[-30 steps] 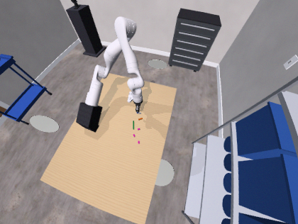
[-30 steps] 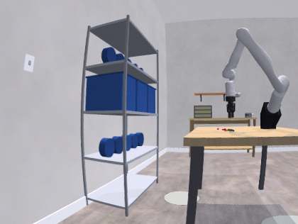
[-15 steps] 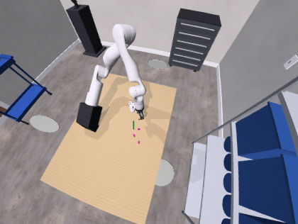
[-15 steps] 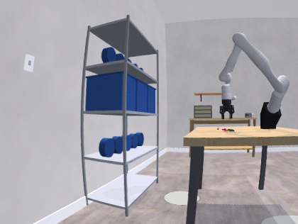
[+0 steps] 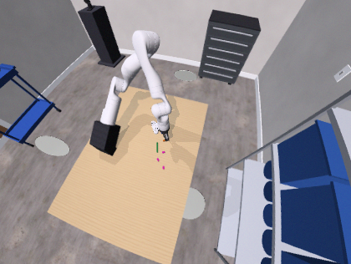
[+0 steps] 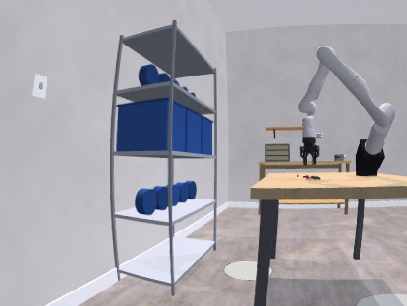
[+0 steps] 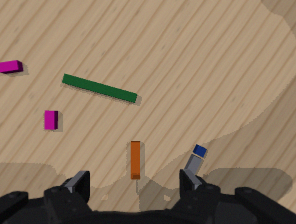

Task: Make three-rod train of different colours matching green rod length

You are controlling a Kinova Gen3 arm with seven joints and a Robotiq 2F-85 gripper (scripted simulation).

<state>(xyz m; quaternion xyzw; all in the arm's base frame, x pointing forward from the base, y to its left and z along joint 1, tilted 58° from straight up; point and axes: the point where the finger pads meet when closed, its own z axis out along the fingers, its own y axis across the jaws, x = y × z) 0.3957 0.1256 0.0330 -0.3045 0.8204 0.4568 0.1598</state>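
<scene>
Now: the orange rod 80 mm below my hand. The rest, counted from my hand: grey rod: 80 mm below, 50 mm to the left, 30 mm behind; small blue rod: 80 mm below, 50 mm to the left, 50 mm behind; green rod: 80 mm to the right, 80 mm below, 40 mm behind.
</scene>
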